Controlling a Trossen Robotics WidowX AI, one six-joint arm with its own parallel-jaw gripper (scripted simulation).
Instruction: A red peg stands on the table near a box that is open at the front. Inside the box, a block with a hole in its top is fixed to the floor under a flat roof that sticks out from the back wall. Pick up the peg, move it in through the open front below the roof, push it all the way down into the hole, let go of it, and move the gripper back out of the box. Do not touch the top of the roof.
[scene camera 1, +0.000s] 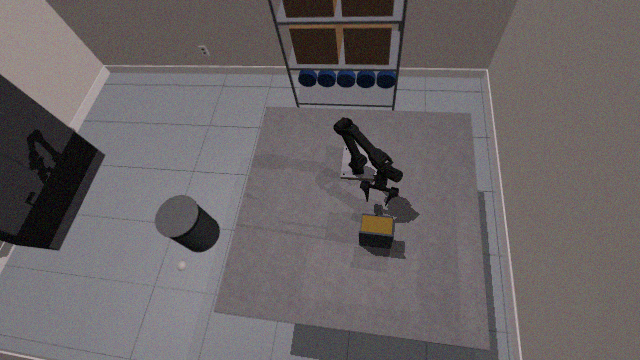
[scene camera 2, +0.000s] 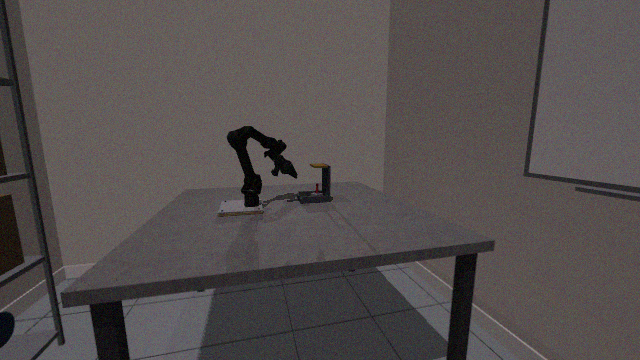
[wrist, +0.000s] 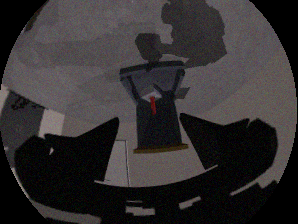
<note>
My gripper (wrist: 150, 118) is open, holding nothing. Further things: a dark back wall (wrist: 163, 128).
</note>
